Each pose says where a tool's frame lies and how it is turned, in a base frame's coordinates. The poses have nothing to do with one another.
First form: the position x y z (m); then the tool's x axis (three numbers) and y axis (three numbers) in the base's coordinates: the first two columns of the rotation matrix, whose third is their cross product.
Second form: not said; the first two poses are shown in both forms.
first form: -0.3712, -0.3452, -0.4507, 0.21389, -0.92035, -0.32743, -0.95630, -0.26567, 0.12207
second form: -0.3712, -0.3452, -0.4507, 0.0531, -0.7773, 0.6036, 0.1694
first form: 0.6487, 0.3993, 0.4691, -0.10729, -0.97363, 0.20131, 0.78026, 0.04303, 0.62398
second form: 0.6487, 0.3993, 0.4691, 0.6502, 0.1538, -0.3143, -0.6744
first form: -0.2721, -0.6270, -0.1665, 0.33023, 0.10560, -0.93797, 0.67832, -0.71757, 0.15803
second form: -0.2721, -0.6270, -0.1665, 0.2757, 0.7675, 0.2553, -0.5193
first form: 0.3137, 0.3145, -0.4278, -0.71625, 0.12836, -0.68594, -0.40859, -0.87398, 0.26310
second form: 0.3137, 0.3145, -0.4278, 0.1485, -0.3462, 0.2024, 0.9040
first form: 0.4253, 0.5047, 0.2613, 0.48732, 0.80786, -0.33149, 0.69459, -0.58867, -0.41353
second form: 0.4253, 0.5047, 0.2613, 0.1125, -0.8550, -0.4393, 0.2517
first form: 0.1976, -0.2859, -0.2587, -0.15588, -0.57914, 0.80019, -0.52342, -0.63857, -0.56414
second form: 0.1976, -0.2859, -0.2587, 0.0221, -0.6493, 0.4245, -0.6306
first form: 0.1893, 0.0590, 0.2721, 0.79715, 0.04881, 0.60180, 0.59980, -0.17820, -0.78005
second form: 0.1893, 0.0590, 0.2721, 0.6016, -0.7326, -0.2213, -0.2290
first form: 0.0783, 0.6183, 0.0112, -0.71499, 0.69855, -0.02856, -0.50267, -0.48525, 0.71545
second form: 0.0783, 0.6183, 0.0112, 0.3528, 0.1343, 0.3646, 0.8512
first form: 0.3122, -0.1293, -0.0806, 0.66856, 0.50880, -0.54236, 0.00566, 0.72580, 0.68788
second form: 0.3122, -0.1293, -0.0806, 0.8480, 0.3393, 0.3791, 0.1483
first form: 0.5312, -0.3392, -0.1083, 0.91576, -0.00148, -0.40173, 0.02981, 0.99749, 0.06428
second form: 0.5312, -0.3392, -0.1083, 0.9781, 0.0345, 0.2051, -0.0080
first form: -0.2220, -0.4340, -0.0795, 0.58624, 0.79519, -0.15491, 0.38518, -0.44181, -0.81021
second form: -0.2220, -0.4340, -0.0795, 0.3805, -0.8052, -0.3665, 0.2694
